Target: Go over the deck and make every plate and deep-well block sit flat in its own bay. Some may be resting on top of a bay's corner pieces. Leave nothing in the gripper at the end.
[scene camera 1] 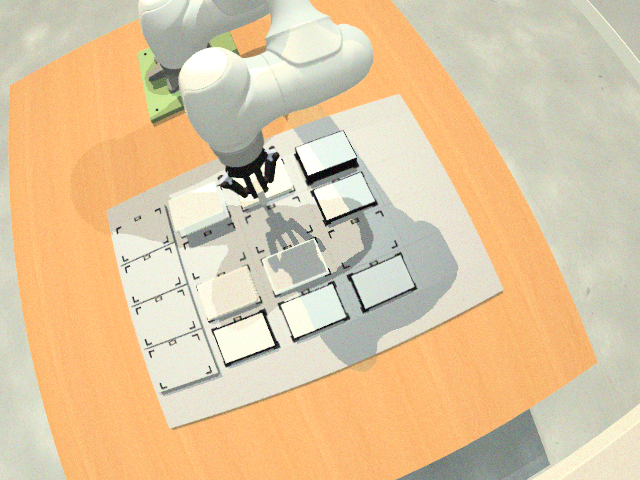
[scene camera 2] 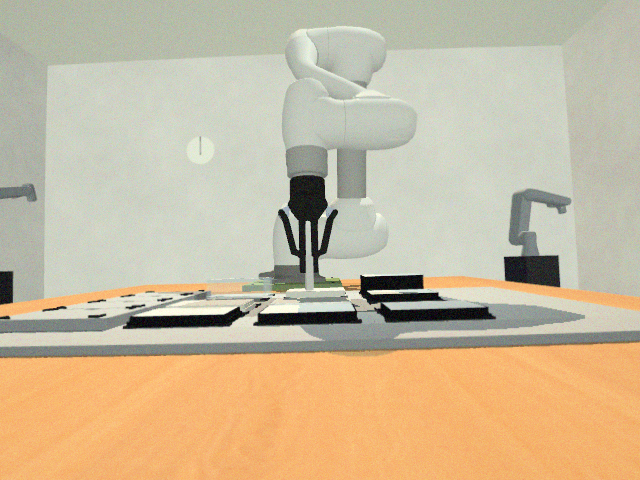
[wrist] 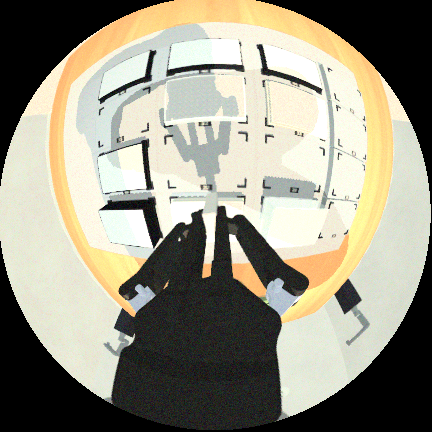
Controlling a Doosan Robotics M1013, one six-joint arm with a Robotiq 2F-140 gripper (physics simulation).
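Places are measured from the arm's base along level axes (x ahead, y left, z up), in millimetres.
Pixels of known places: gripper, fingertip midpoint: point(scene camera 1: 262, 199) point(scene camera 2: 309, 290) point(wrist: 213, 200); arm's base, origin of the base link: point(scene camera 2: 296, 280).
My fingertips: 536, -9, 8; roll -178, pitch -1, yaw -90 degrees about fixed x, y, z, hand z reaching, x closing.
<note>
For each thing: its top centre in the pictures, then the offset to it from my fingertips, as dx, dy, dz. Level surfaces: height alone.
- white plate, middle of its top: point(wrist: 206, 223) point(scene camera 2: 316, 289) point(scene camera 1: 261, 182) -40, +18, -2
- pale translucent block, middle of its top: point(wrist: 299, 228) point(scene camera 2: 240, 277) point(scene camera 1: 194, 205) -61, -145, +28
- tall black-sided block, middle of its top: point(wrist: 122, 228) point(scene camera 2: 390, 274) point(scene camera 1: 326, 152) -15, +180, +26
- black-edged plate, middle of its top: point(scene camera 2: 400, 291) point(wrist: 117, 170) point(scene camera 1: 344, 195) +90, +165, -2
- clear-rimmed plate, middle of its top: point(scene camera 2: 312, 299) point(wrist: 203, 94) point(scene camera 1: 294, 265) +172, -13, -2
- cream plate, middle of its top: point(scene camera 2: 212, 302) point(wrist: 302, 108) point(scene camera 1: 226, 293) +148, -176, -2
- grey deck, its level: dz -16
- orange table, its level: dz -26
My gripper point(scene camera 1: 258, 195) point(scene camera 2: 309, 271) point(wrist: 213, 200) is shut, its fingers close together around a pale rod running down from the palm. The rod's tip is at or just above the white plate point(scene camera 1: 280, 180) point(scene camera 2: 330, 293) in the back middle bay. A pale translucent block point(scene camera 1: 199, 209) point(wrist: 295, 222) stands back left, a tall black-sided block point(scene camera 1: 326, 152) point(scene camera 2: 391, 282) back right. A black-edged plate point(scene camera 1: 343, 196) point(wrist: 125, 167) lies before it. A clear-rimmed plate point(scene camera 1: 294, 266) and a cream plate point(scene camera 1: 227, 291) lie mid-deck. Small seating errors cannot be told.
Three black-edged plates point(scene camera 1: 244, 338) point(scene camera 1: 313, 310) point(scene camera 1: 382, 281) form the front row. Raised pale tiles point(scene camera 1: 178, 364) with corner pieces line the deck's left side. The grey deck point(scene camera 1: 449, 268) lies on the orange table point(scene camera 1: 465, 392). The arm's shadow covers part of the deck.
</note>
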